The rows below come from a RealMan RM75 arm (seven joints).
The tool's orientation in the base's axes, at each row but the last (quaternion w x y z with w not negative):
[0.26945, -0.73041, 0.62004, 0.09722]
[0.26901, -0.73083, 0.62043, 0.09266]
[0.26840, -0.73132, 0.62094, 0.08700]
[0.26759, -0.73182, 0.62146, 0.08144]
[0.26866, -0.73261, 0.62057, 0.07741]
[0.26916, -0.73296, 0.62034, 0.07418]
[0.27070, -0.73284, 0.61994, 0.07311]
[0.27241, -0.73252, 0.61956, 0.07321]
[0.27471, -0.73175, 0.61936, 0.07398]
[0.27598, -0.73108, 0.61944, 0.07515]
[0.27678, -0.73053, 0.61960, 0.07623]
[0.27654, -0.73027, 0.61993, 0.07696]
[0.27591, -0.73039, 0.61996, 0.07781]
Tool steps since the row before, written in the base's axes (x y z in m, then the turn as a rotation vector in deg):
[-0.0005, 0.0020, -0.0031, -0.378, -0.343, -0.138]
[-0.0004, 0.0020, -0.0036, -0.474, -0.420, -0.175]
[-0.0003, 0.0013, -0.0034, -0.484, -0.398, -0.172]
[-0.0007, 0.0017, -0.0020, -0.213, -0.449, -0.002]
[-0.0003, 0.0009, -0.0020, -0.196, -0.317, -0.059]
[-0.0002, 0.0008, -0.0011, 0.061, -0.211, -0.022]
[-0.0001, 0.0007, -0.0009, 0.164, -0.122, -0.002]
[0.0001, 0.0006, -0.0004, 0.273, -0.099, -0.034]
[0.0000, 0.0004, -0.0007, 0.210, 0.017, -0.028]
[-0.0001, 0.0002, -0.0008, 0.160, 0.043, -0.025]
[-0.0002, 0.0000, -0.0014, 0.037, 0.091, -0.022]
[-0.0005, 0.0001, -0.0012, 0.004, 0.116, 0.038]
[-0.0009, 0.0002, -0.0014, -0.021, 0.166, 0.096]
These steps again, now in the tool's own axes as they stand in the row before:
[-0.0003, 0.0012, 0.0035, 0.278, 0.429, -0.134]
[-0.0001, 0.0012, 0.0040, 0.341, 0.538, -0.161]
[0.0004, 0.0011, 0.0034, 0.319, 0.545, -0.154]
[-0.0007, 0.0011, 0.0024, 0.344, 0.241, -0.265]
[0.0000, 0.0008, 0.0021, 0.259, 0.231, -0.149]
[-0.0003, 0.0005, 0.0013, 0.207, -0.033, -0.070]
[-0.0002, 0.0003, 0.0011, 0.143, -0.145, -0.020]
[-0.0003, 0.0000, 0.0007, 0.162, -0.240, 0.043]
[0.0000, 0.0002, 0.0008, 0.044, -0.192, 0.081]
[0.0002, 0.0003, 0.0007, 0.010, -0.147, 0.079]
[0.0006, 0.0006, 0.0011, -0.060, -0.035, 0.072]
[0.0004, 0.0008, 0.0009, -0.117, -0.025, 0.027]
[0.0003, 0.0013, 0.0011, -0.192, -0.023, -0.002]

